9 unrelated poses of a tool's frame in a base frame.
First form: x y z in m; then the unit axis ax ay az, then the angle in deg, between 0 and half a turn.
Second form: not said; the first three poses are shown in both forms.
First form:
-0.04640 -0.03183 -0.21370 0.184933 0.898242 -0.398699 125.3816
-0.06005 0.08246 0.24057 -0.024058 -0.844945 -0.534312 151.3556
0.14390 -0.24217 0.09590 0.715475 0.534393 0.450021 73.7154
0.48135 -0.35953 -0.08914 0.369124 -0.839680 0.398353 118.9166
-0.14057 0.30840 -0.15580 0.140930 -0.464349 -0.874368 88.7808
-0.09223 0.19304 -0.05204 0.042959 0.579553 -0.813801 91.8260
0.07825 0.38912 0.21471 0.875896 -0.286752 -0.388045 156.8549
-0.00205 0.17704 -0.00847 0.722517 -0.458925 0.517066 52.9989
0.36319 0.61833 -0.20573 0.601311 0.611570 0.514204 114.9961
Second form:
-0.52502 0.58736 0.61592 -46.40; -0.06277 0.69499 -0.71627 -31.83; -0.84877 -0.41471 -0.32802 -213.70; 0 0 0 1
-0.87653 0.29430 -0.38091 -60.05; -0.21797 0.46288 0.85921 82.46; 0.42918 0.83614 -0.34157 240.57; 0 0 0 1
0.64877 -0.15683 0.74465 143.90; 0.70710 0.48591 -0.51372 -242.17; -0.28126 0.85982 0.42614 95.90; 0 0 0 1
-0.28140 -0.80850 -0.51685 481.35; -0.11113 0.56245 -0.81933 -359.53; 0.95313 -0.17312 -0.24812 -89.14; 0 0 0 1
0.04072 0.81012 -0.58485 -140.57; -0.93822 0.23231 0.25647 308.40; 0.34364 0.53827 0.76953 -155.80; 0 0 0 1
-0.02996 0.83908 0.54318 -92.23; -0.78770 0.31472 -0.52961 193.04; -0.61533 -0.44373 0.65151 -52.04; 0 0 0 1
0.55313 -0.32959 -0.76513 78.25; -0.63464 -0.76168 -0.13069 389.12; -0.53971 0.55787 -0.63047 214.71; 0 0 0 1
0.80969 -0.54497 -0.21776 -2.05; 0.28092 0.68569 -0.67150 177.04; 0.51526 0.48254 0.70828 -8.47; 0 0 0 1
0.09180 0.05709 0.99414 363.19; 0.98918 0.10951 -0.09764 618.33; -0.11444 0.99235 -0.04642 -205.73; 0 0 0 1

